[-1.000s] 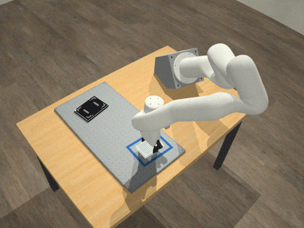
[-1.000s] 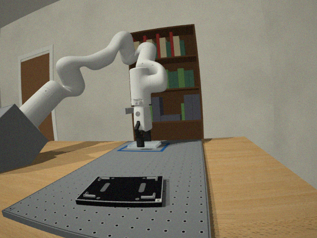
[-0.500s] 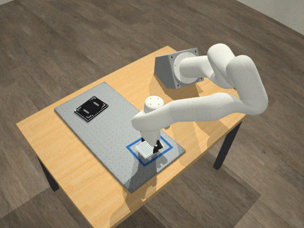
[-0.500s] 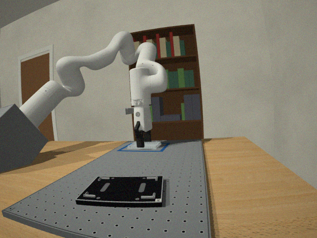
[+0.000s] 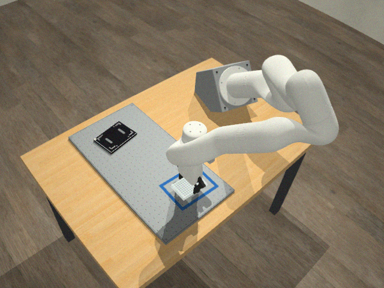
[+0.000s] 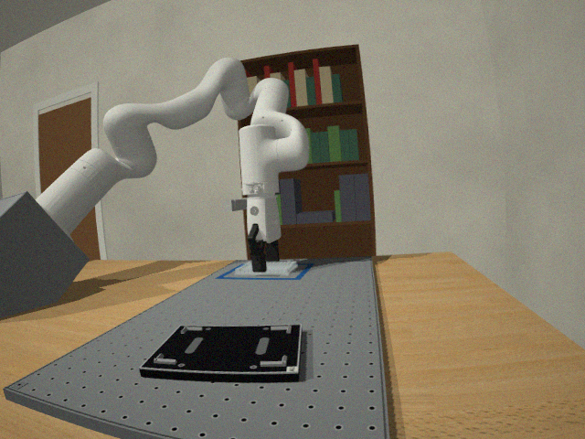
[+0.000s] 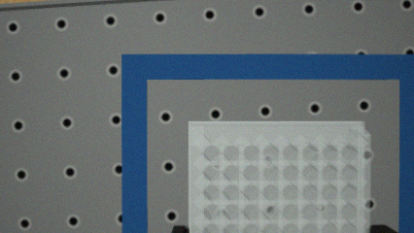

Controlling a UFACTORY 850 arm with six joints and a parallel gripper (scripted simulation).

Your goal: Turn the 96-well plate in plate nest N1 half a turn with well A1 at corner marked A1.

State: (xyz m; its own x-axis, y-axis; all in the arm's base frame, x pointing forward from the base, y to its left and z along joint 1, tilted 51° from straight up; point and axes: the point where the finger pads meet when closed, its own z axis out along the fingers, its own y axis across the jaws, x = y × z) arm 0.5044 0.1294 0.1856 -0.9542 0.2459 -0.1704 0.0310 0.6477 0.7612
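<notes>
Right now my hand is 10 mm above the 96-well plate. The rest, counted from my hand: A1 corner mark (170 mm ahead, 450 mm to the right, 10 mm below); black plate nest N1 (80 mm ahead, 410 mm to the right, 10 mm below).
</notes>
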